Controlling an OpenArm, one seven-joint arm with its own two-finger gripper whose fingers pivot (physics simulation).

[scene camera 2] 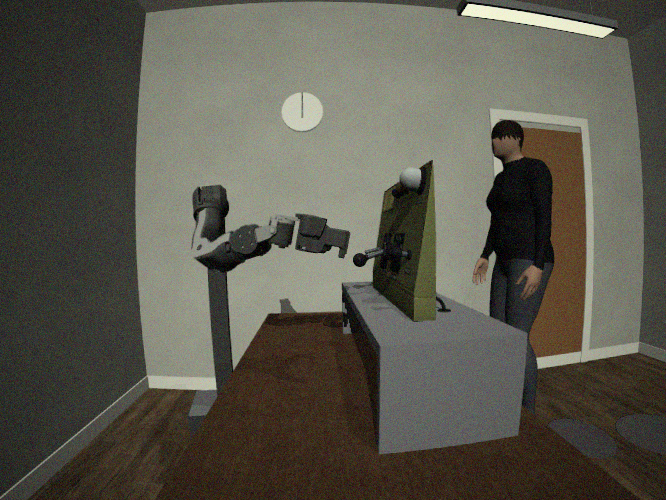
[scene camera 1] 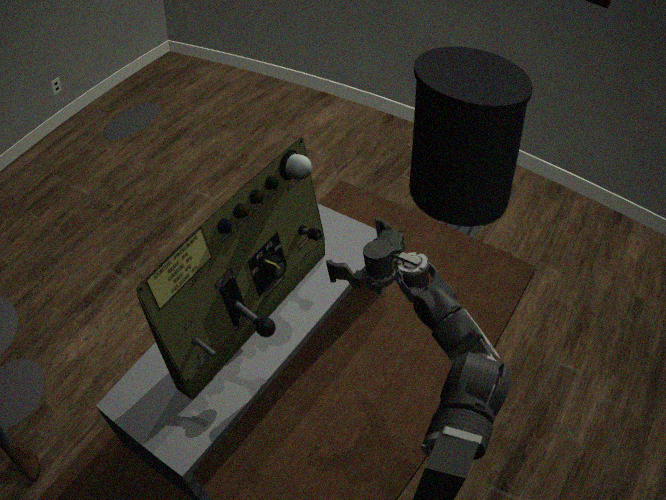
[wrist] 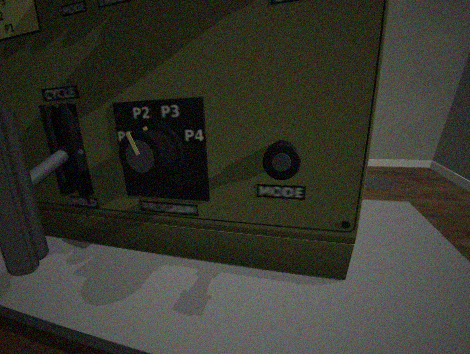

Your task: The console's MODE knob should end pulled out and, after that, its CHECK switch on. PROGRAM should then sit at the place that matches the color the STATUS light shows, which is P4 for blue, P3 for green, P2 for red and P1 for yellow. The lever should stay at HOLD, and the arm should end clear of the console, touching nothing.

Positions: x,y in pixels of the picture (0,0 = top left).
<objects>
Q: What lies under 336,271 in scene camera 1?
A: The gripper.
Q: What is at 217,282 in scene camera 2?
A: A dark post.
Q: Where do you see a mode knob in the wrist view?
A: At 281,161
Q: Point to a grey bench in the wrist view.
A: At 400,284
</objects>
